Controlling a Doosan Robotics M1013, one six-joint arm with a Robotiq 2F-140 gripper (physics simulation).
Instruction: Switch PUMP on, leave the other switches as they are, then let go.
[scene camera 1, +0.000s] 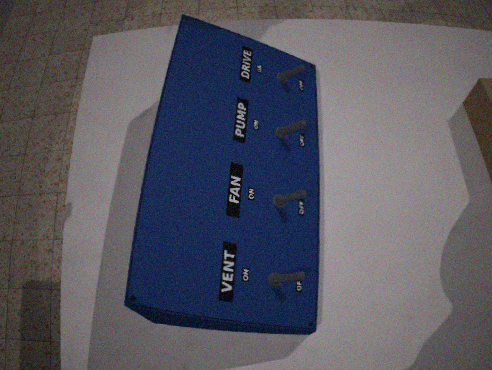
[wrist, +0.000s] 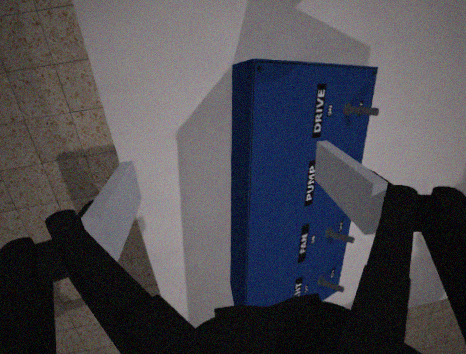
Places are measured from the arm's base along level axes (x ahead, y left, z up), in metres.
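Where they show: gripper, fingertip midpoint: (wrist: 228, 170).
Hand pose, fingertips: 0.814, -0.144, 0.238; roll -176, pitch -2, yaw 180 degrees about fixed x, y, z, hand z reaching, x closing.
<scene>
Each offset is from my fingertips to the centre of the thing, as dx, dy, dz. Level surfaces: height alone.
A blue switch panel @(-0.146, +0.179, -0.283) (scene camera 1: 185, 175) (wrist: 275, 175) carries the labels DRIVE, PUMP, FAN and VENT. The PUMP lever @(-0.240, +0.127, -0.234) (scene camera 1: 292, 129) tilts toward its OFF mark; in the wrist view it is hidden behind the right-hand finger. The DRIVE lever @(-0.251, +0.008, -0.234) (scene camera 1: 292, 74) (wrist: 361, 110), FAN lever @(-0.230, +0.247, -0.234) (scene camera 1: 291, 198) (wrist: 340, 235) and VENT lever @(-0.219, +0.366, -0.234) (scene camera 1: 287, 278) (wrist: 331, 284) also tilt to the OFF side. My gripper (wrist: 228, 170) is wide open and empty. Its right-hand finger overlaps the panel by the PUMP label @(-0.158, +0.120, -0.222) (wrist: 310, 183); its left-hand finger is off the panel's left side. The gripper does not show in scene camera 1.
The panel rests on a white table top @(dz -0.346) (scene camera 1: 385, 200) (wrist: 150, 75). Speckled floor tiles (scene camera 1: 32, 150) (wrist: 40, 85) lie beyond the table's left edge. A brown block-like object (scene camera 1: 482, 112) is partly in view at the right edge of scene camera 1. Broad shadows fall on the table.
</scene>
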